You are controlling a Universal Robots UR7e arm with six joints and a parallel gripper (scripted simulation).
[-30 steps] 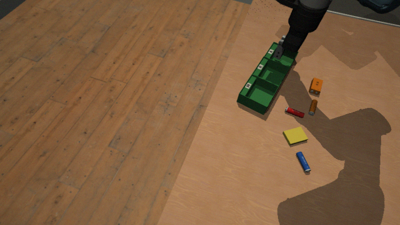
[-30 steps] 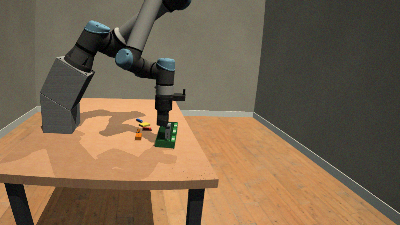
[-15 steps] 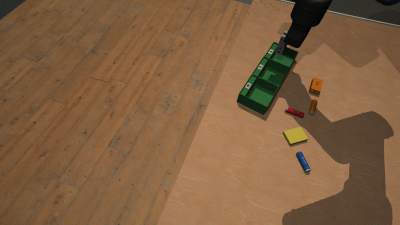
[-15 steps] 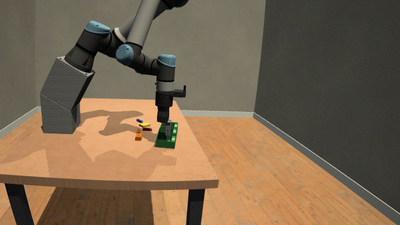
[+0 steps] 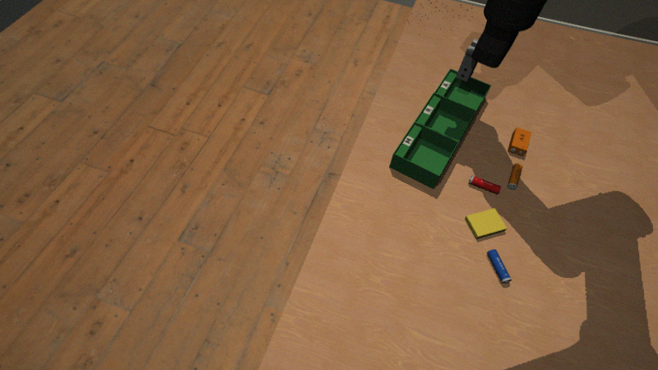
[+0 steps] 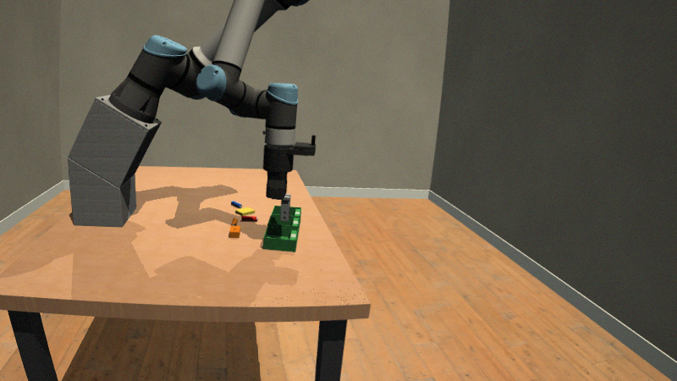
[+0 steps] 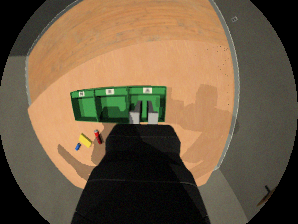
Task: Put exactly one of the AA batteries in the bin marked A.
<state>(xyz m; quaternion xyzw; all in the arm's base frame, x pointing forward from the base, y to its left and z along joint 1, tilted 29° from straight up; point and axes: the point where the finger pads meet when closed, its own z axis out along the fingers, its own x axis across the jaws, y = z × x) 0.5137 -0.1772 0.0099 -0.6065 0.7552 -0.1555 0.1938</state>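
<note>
Now: the green three-compartment bin 1 cm ahead of my hand, 8 cm to the left of it and 7 cm below it. Also, from my hand: orange AA battery (13 cm behind, 14 cm to the left, 8 cm below); then orange block battery (13 cm behind, 7 cm to the left, 8 cm below); then red AA battery (9 cm behind, 17 cm to the left, 8 cm below).
</note>
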